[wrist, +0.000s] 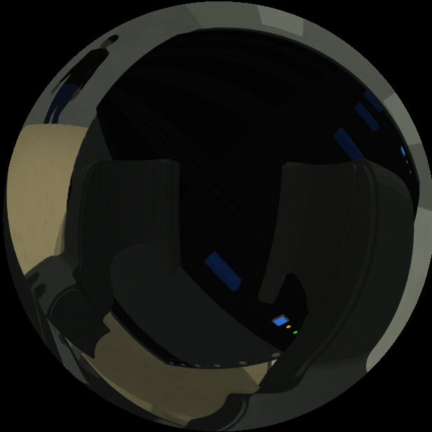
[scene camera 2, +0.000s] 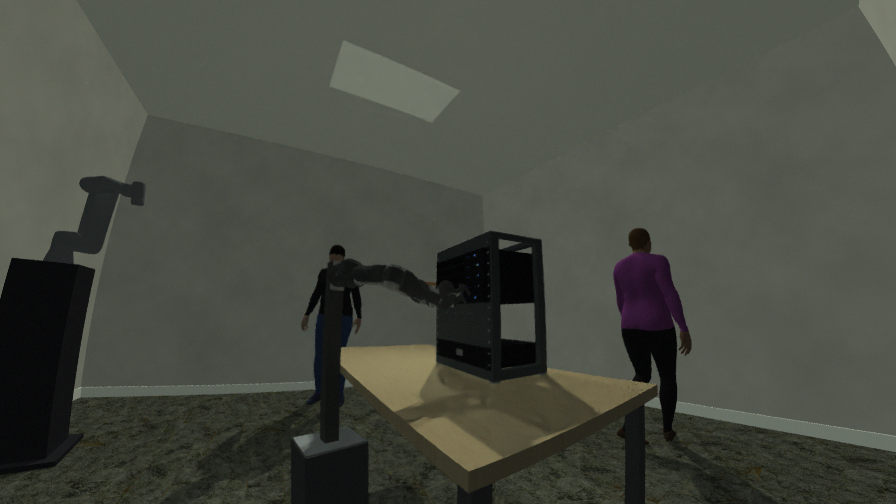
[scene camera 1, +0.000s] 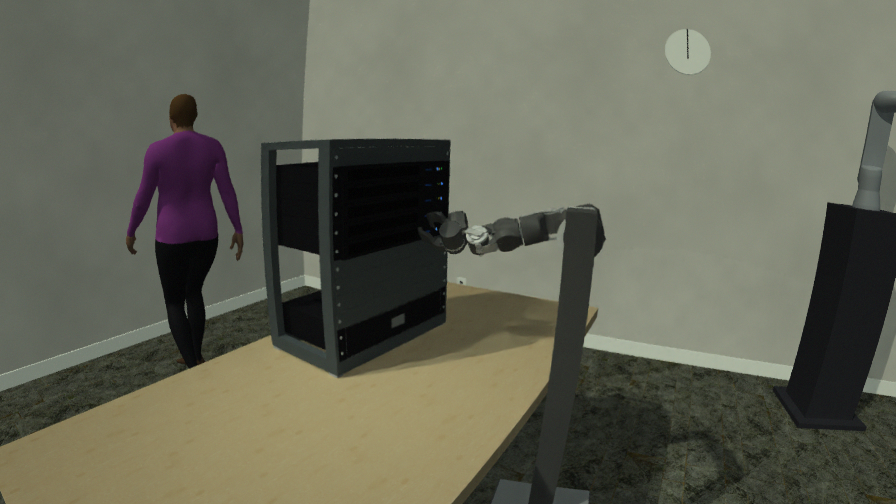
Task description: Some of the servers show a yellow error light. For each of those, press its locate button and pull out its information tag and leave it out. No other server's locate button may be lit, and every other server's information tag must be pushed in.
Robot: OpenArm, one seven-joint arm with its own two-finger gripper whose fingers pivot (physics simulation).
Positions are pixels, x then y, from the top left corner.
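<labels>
A server rack appears in the wrist view [231, 105], and scene camera 2 and scene camera 1 show the rack too. On the server rack, [scene camera 1: 359, 208] and [scene camera 2: 440, 281] are the same spot.
</labels>
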